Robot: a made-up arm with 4 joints.
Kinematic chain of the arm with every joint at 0, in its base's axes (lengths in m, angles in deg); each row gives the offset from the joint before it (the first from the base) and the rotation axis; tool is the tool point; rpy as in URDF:
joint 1: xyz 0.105 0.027 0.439 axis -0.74 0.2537 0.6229
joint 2: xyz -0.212 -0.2 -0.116 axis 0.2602 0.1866 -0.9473
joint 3: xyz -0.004 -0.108 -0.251 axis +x
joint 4: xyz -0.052 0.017 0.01 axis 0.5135 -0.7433 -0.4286
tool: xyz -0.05 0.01 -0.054 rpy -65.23 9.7 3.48
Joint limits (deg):
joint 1: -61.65..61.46
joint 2: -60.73..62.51
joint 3: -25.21..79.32
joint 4: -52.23..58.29
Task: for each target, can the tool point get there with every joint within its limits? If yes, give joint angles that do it. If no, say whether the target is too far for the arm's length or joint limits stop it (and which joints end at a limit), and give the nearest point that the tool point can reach.
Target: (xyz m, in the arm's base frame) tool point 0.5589 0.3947 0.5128
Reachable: no: joint limits stop it (at a limit: joint 1, joint 2) | nearest point 0.0205 0.3794 0.1511 | short by 0.649 m
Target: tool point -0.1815 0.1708 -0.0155
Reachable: yes | joints -31.33 37.63 -5.86 16.63
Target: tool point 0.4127 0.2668 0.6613
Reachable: no: joint limits stop it (at a limit: joint 1, joint 2) | nearest point 0.0044 0.3653 0.1676 | short by 0.648 m
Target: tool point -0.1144 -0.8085 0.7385
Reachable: no: too far | nearest point 0.0107 -0.5502 0.5157 | short by 0.363 m
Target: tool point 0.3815 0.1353 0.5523
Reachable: no: joint limits stop it (at a limit: joint 1, joint 2, joint 3, joint 4) | nearest point 0.1931 -0.3929 0.4766 | short by 0.566 m
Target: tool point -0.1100 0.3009 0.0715
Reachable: yes | joints -50.88 35.62 61.89 5.43
